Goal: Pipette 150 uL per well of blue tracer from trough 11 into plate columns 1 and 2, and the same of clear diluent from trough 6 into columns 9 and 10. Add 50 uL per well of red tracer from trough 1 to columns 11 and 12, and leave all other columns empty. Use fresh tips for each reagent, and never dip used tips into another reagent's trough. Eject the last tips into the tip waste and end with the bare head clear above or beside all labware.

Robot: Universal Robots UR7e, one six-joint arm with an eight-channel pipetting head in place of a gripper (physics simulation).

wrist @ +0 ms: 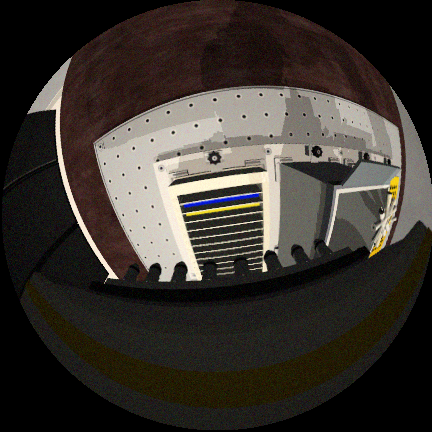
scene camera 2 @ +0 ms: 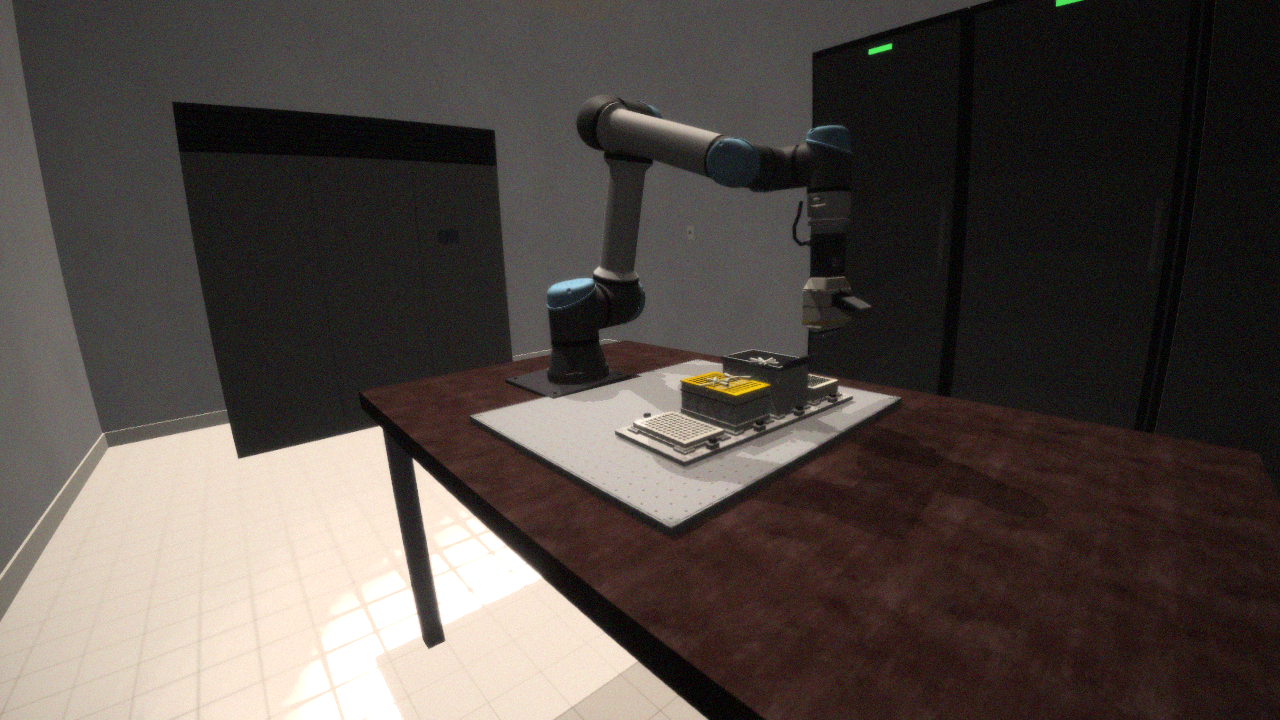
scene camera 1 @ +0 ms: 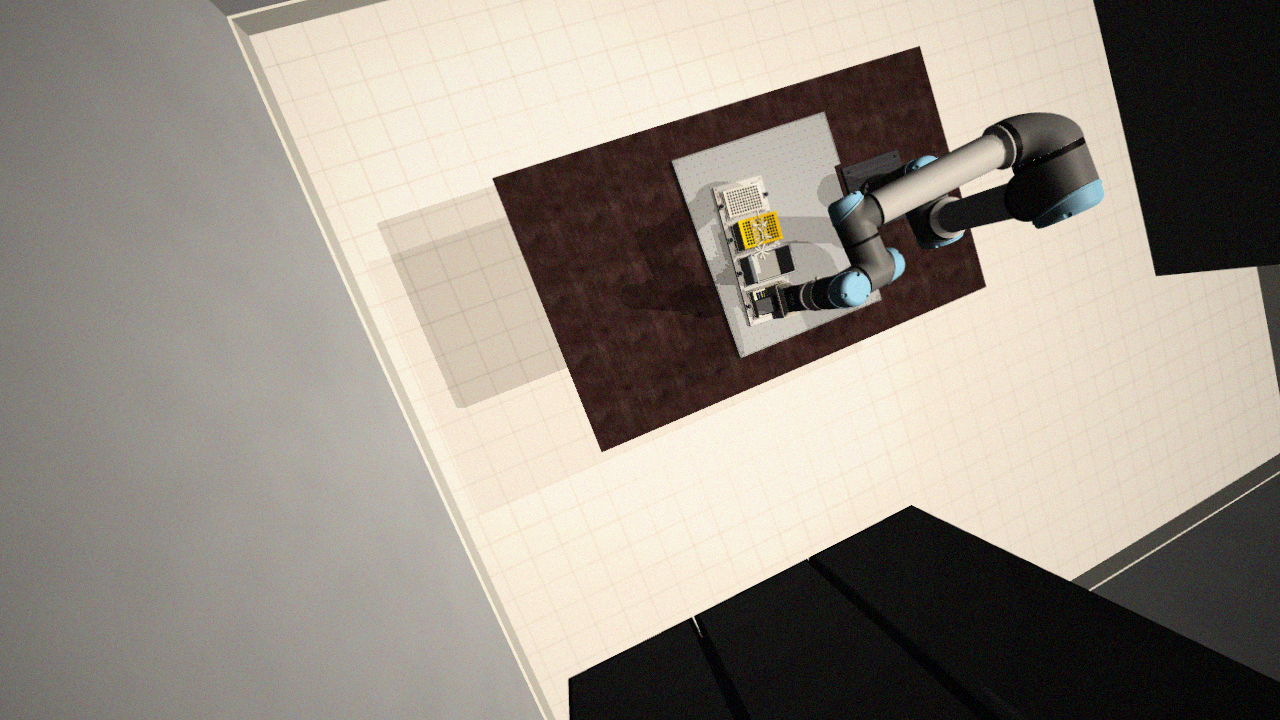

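Note:
My pipetting head (scene camera 1: 771,301) (scene camera 2: 827,322) (wrist: 240,265) hangs high over the trough reservoir (scene camera 2: 821,386) (wrist: 217,184). In the wrist view its row of black nozzles shows bare, with no tips on them. Trough 11 shows as a blue strip (wrist: 222,201), beside a yellow strip (wrist: 223,209). The clear and red troughs cannot be told apart and lie partly behind the nozzles. The yellow tip rack (scene camera 1: 775,219) (scene camera 2: 759,387) (wrist: 394,185) has loose white tips (scene camera 1: 762,234) (wrist: 385,220) strewn over it. The white well plate (scene camera 1: 742,199) (scene camera 2: 677,428) stands at the far end; its well contents are too small to read.
The tall grey tip waste box (scene camera 1: 785,259) (scene camera 2: 792,386) (wrist: 304,200) stands between the reservoir and the tip rack. White tips (scene camera 2: 765,360) show at its top in scene camera 2. The perforated grey board (scene camera 1: 805,152) (scene camera 2: 572,456) (wrist: 125,165) lies on the dark table (scene camera 1: 590,358) (scene camera 2: 1029,573).

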